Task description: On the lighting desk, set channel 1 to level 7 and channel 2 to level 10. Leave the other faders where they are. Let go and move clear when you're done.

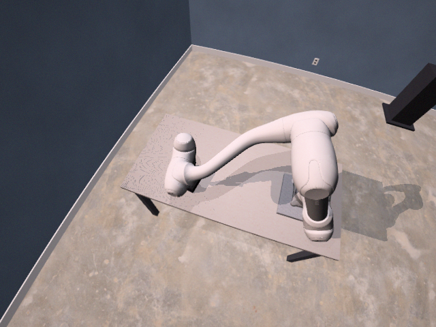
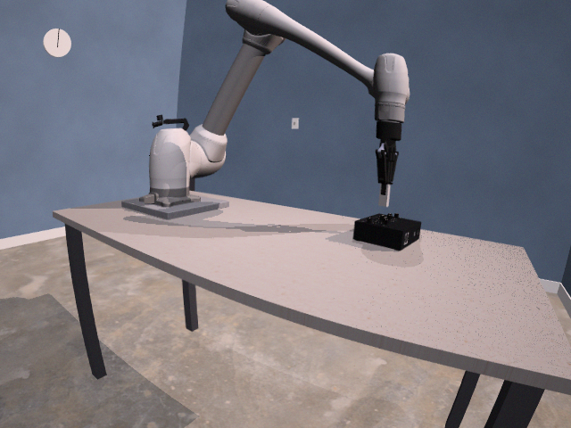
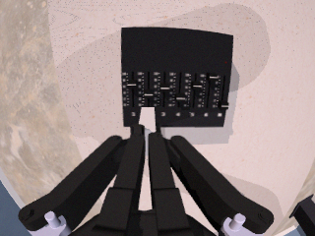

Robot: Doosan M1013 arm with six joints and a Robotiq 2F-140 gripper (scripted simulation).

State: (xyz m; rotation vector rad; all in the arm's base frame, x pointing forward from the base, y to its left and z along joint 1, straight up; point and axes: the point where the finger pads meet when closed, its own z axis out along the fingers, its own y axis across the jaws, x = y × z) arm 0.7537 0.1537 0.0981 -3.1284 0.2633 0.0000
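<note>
My hand is 60 mm above the fader, 40 mm short of it and 20 mm to the right of it.
</note>
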